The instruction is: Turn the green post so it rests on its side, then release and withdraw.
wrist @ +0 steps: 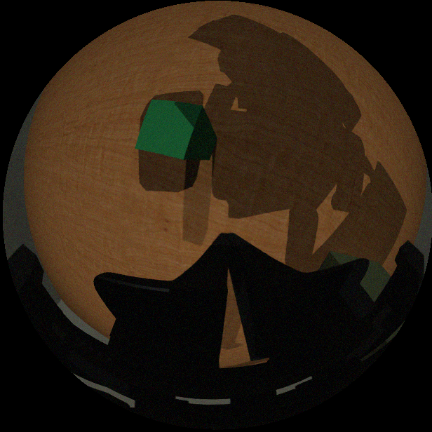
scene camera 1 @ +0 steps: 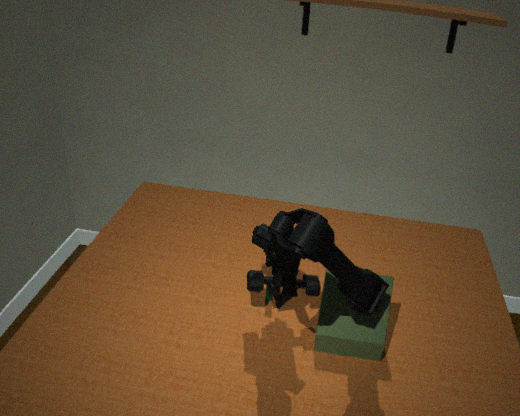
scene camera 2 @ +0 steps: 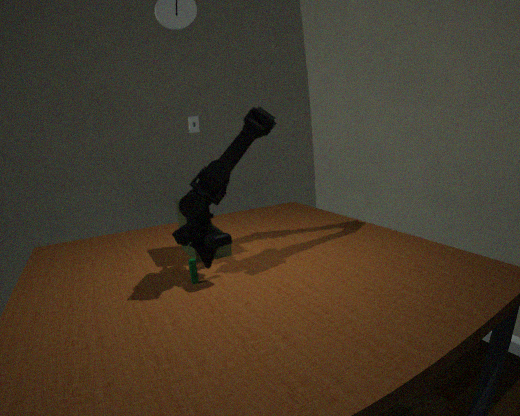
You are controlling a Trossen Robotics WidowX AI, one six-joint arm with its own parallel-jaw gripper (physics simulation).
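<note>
The green post stands upright on the table. In scene camera 1 most of it is hidden behind the gripper. In the wrist view its bright top and one dark side show, ahead of the fingertips and to their left. My gripper points down with its fingers shut and holds nothing. Its tips are close to the post but look apart from it; in scene camera 2 they are just right of the post, near the height of its top.
A large dull green block sits on the table, under the arm and to the right of the gripper in scene camera 1. A wooden shelf is on the wall. Arm shadows cross the table beside the post.
</note>
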